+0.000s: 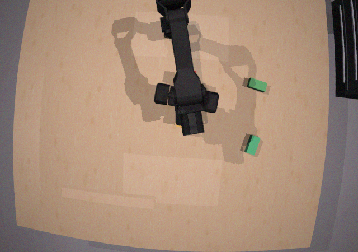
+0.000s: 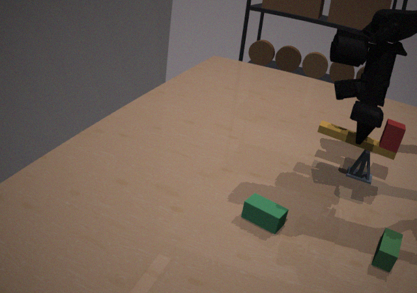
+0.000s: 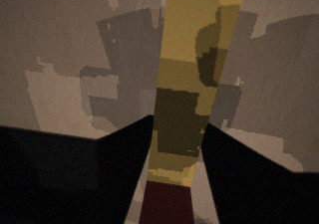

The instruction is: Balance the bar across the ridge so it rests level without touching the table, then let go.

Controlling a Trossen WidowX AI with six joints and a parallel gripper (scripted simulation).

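My gripper tip is now 30 mm past the ridge and 10 mm above it.
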